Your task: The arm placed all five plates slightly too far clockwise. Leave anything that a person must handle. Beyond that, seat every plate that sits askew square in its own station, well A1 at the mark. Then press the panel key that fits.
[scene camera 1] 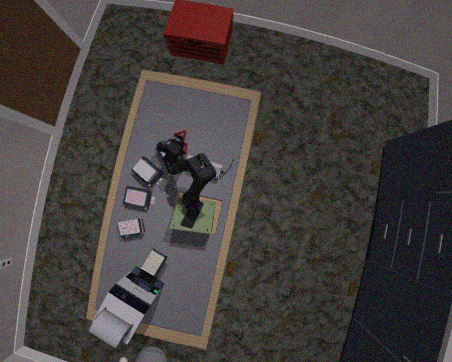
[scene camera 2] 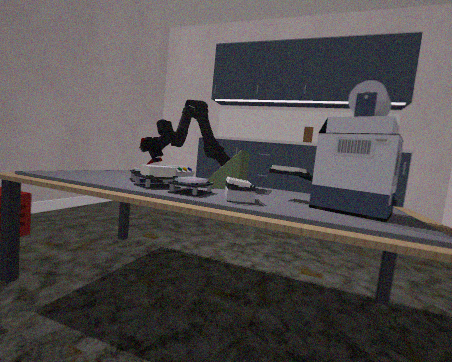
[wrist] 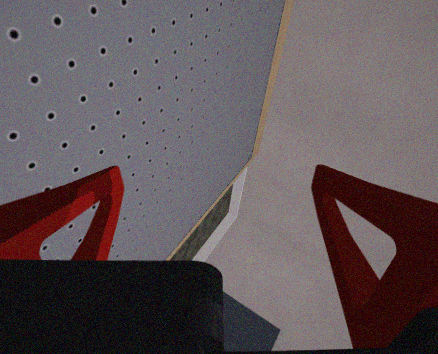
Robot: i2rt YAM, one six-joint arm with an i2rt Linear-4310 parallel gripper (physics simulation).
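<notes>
My gripper [scene camera 1: 183, 142] [scene camera 2: 151, 151] [wrist: 217, 176] is open and empty above the table. Its arm hides the fifth plate in the top view. A white plate [scene camera 1: 146, 170] and a pink plate [scene camera 1: 136, 197] lie on dark stations. A plate with reddish dots [scene camera 1: 130, 227] [scene camera 2: 238, 182] sits on a small station and looks tilted in the side view. A cream plate [scene camera 1: 154, 261] [scene camera 2: 288, 168] lies on the tray of the large machine. The white key panel [scene camera 1: 218, 169] [scene camera 2: 160, 170] is partly covered by the arm in the top view; coloured keys [scene camera 2: 183, 169] show from the side. Well marks are too small to read.
The large white and blue machine [scene camera 1: 127, 300] [scene camera 2: 355, 165] stands at one table end. The arm stands on a green sloped block [scene camera 1: 199, 223] [scene camera 2: 236, 171]. A cable runs from the panel. A red cabinet [scene camera 1: 200, 22] stands beyond the table's other end. The table [scene camera 1: 200, 112] has a wooden edge.
</notes>
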